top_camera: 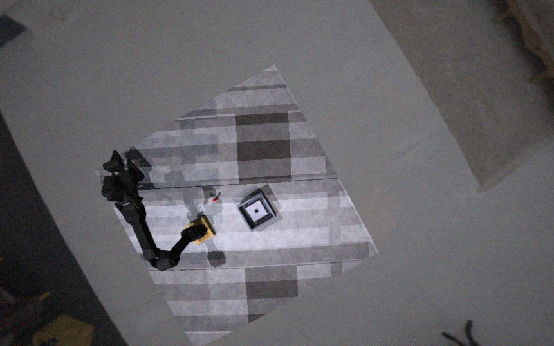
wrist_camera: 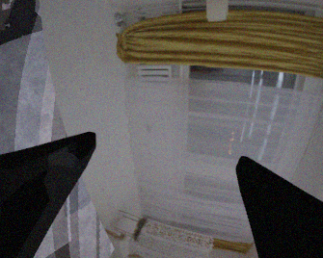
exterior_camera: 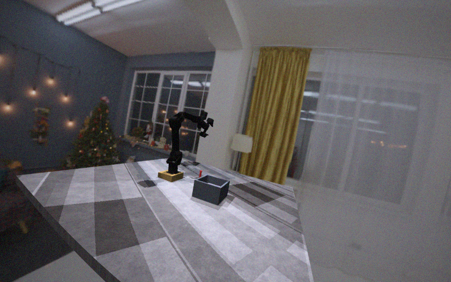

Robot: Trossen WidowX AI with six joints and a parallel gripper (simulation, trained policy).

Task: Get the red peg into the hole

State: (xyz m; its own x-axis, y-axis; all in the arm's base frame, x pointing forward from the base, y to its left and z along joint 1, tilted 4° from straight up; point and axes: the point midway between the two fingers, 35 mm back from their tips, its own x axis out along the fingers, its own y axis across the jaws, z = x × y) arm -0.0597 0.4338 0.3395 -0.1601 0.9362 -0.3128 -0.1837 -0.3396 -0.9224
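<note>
Now: gripper tip 22 cm short of the red peg, 31 cm to the left of it and 34 cm above it. The rest, counted from my gripper tip: dark grey box (43 cm ahead, 44 cm to the right, 35 cm below); plate (43 cm ahead, 44 cm to the right, 33 cm below).
</note>
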